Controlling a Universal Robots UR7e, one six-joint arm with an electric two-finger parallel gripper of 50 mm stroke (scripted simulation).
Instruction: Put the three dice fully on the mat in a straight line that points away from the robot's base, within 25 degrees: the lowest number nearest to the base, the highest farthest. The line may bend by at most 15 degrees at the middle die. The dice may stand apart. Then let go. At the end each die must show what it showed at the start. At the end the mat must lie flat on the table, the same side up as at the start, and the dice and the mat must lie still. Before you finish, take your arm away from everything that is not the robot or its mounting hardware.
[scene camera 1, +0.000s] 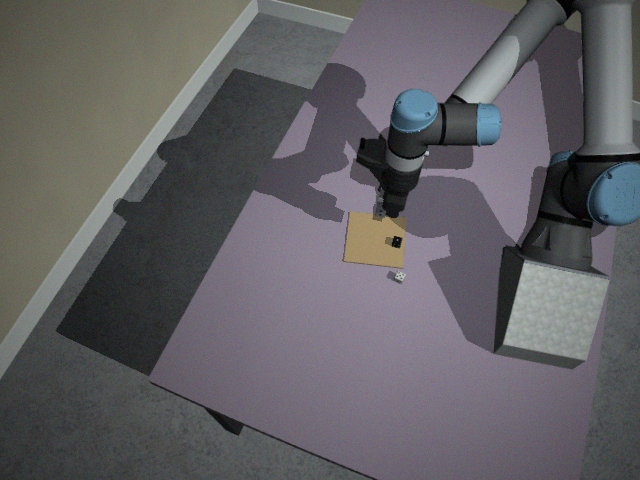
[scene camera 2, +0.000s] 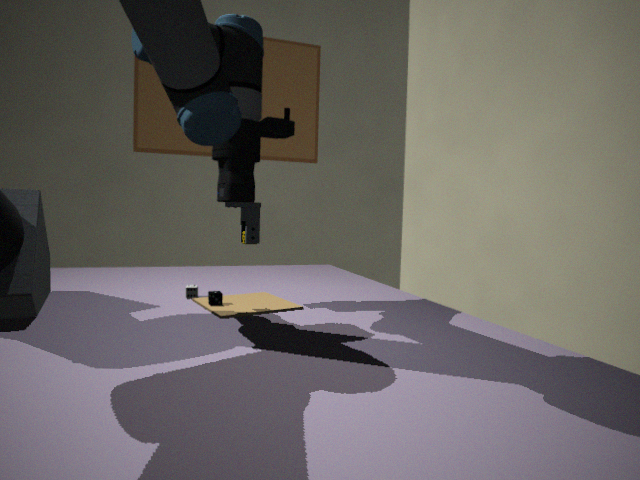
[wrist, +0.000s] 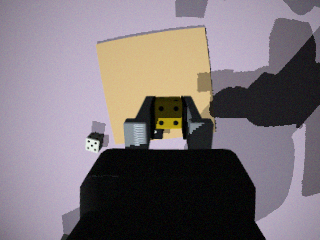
Labels:
my gripper: scene camera 1; scene camera 2 249, 242; wrist
tan mat: scene camera 1; scene camera 2; wrist 173, 63
same spot on my gripper: (wrist: 138, 131) = (scene camera 1: 380, 198)
same spot on tan mat: (scene camera 1: 369, 240) = (scene camera 2: 252, 300)

